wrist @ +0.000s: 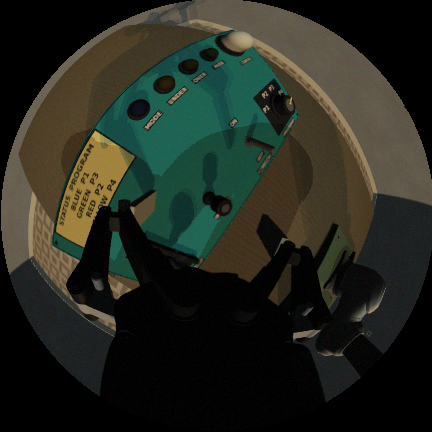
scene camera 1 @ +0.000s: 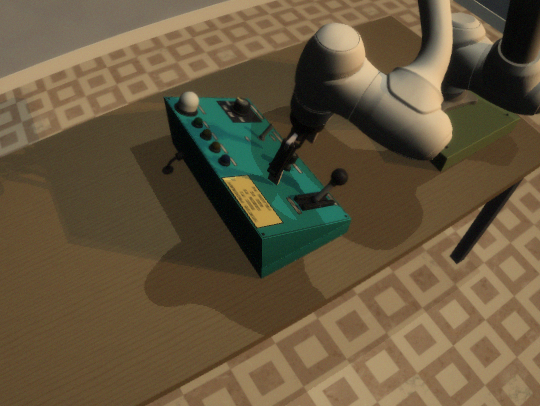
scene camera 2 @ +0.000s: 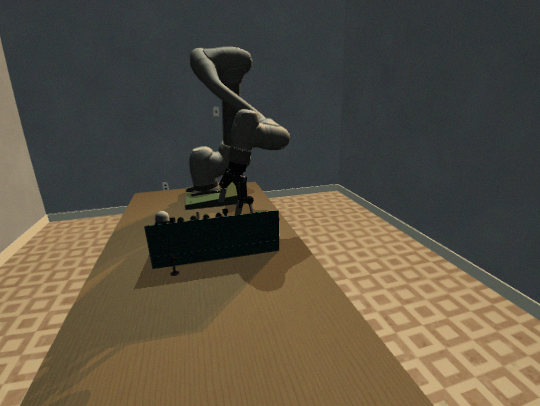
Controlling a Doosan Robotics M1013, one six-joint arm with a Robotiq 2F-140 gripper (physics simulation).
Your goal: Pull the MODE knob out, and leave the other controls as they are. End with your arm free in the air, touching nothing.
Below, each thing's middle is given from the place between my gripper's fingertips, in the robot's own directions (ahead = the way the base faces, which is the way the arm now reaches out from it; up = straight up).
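Labels:
My hand is 4 cm above the teal control box [wrist: 183, 127]; it is also 9 cm short of the box and 6 cm to the left of it.

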